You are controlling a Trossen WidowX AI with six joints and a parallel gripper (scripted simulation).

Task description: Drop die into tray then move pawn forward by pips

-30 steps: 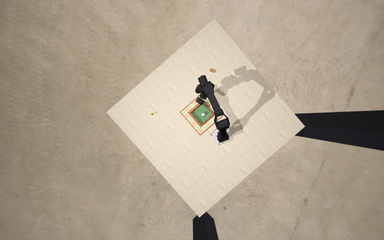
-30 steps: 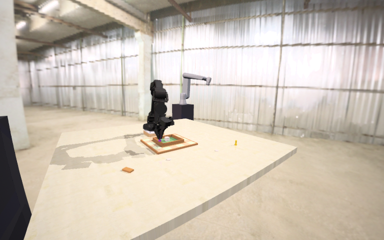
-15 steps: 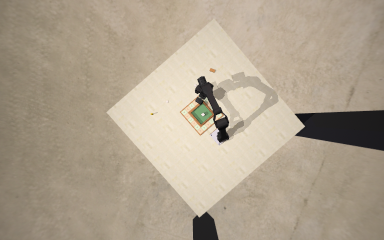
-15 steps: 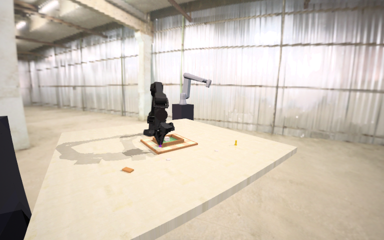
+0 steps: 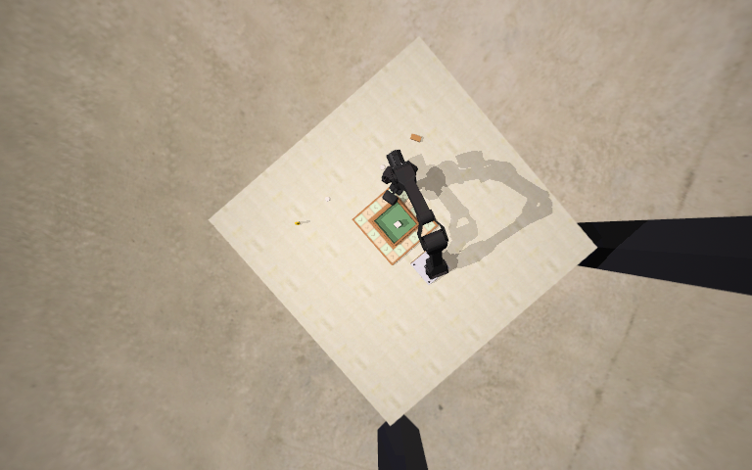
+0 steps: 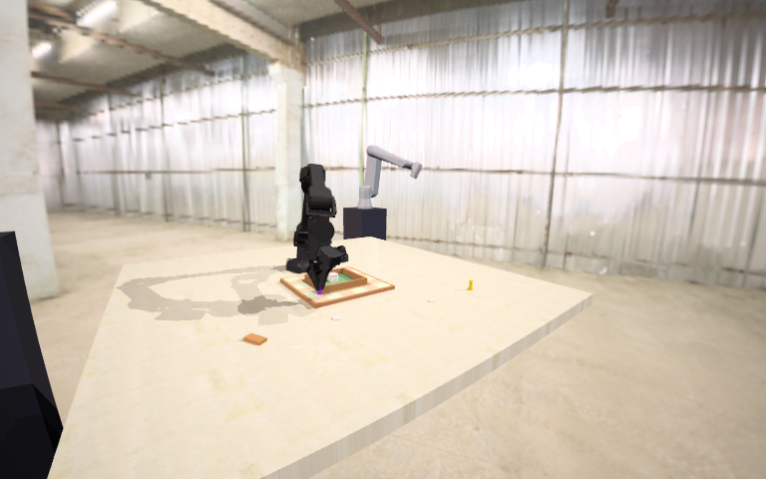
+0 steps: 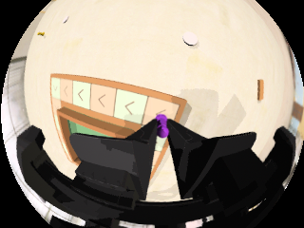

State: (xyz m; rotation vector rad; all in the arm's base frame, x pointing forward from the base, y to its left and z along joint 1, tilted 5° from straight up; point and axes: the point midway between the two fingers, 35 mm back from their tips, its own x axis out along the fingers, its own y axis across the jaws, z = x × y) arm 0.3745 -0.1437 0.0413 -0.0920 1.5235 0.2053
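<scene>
Right now my gripper tip is 12 cm past the white die, 12 cm to the right of it and 1 cm above it. The rest, counted from my gripper tip: orange block (10 cm ahead, 23 cm to the right, 4 cm below); green tray (11 cm behind, 12 cm to the left, 3 cm below); purple pawn (right at my gripper tip).
</scene>
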